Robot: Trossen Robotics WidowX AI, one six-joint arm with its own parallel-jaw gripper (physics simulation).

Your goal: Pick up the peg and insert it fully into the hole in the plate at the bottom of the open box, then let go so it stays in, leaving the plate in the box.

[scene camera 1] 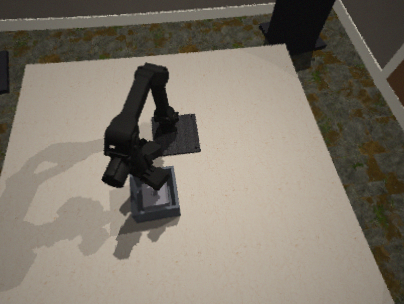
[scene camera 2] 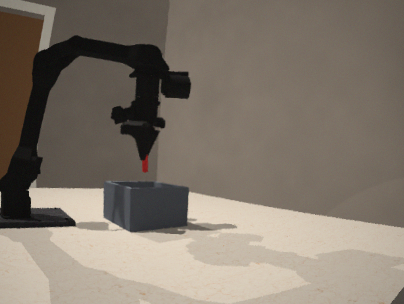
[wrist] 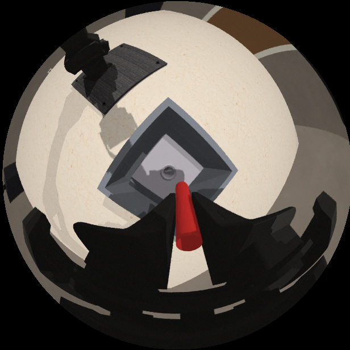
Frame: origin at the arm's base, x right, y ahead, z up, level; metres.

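Where they show: gripper, between the fingertips: (scene camera 2: pixel 143 159); arm's base, origin of its link: (scene camera 1: pixel 168 126) (scene camera 2: pixel 14 216).
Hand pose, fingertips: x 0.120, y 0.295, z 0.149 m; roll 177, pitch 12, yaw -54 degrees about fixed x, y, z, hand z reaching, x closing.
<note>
Each offset is from my fingertips to the top centre of the thing.
A red round peg {dx +0.004, dy +0.001, dz +0.049 m} (scene camera 2: pixel 145 164) (wrist: pixel 187 220) is held between the fingertips, its lower end pointing down. My gripper (scene camera 2: pixel 145 156) (wrist: pixel 183 197) is shut on the peg and hangs above the open box. The blue-grey open box {dx +0.001, dy +0.005, dz -0.063 m} (scene camera 1: pixel 159 213) (scene camera 2: pixel 159 207) (wrist: pixel 116 159) stands on the table, with a gap between the peg's lower end and the box's rim in scene camera 2. The light grey plate {dx +0.001, dy +0.005, dz -0.100 m} (scene camera 1: pixel 161 201) (wrist: pixel 165 147) lies at the bottom of the box. Its round hole (wrist: pixel 168 172) shows just beyond the peg's tip in the wrist view. The arm hides part of the box in scene camera 1.
The arm's dark base plate (scene camera 1: pixel 190 135) (scene camera 2: pixel 52 218) (wrist: pixel 132 65) lies on the table beside the box. The box's walls rise around the plate on all sides. Shadows of the arm fall across the table and partly over the plate.
</note>
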